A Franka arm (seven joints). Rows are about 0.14 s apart.
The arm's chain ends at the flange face. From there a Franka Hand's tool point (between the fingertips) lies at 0.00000 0.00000 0.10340 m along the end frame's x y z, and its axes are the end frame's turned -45 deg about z.
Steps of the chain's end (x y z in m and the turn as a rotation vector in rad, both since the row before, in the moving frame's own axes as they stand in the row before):
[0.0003 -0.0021 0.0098 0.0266 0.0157 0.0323]
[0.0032 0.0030 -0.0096 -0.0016 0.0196 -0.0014]
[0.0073 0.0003 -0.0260 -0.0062 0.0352 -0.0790]
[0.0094 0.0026 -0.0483 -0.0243 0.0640 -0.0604]
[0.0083 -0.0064 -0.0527 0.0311 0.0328 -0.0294]
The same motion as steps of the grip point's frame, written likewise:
[0.0048 -0.0020 0.0098 0.0077 0.0299 0.0323]
[0.0015 0.0059 -0.0096 -0.0150 0.0127 -0.0014]
[0.0072 0.0083 -0.0261 -0.0293 0.0205 -0.0790]
[0.0079 0.0148 -0.0485 -0.0624 0.0281 -0.0604]
[0.0151 0.0014 -0.0528 -0.0012 0.0452 -0.0294]

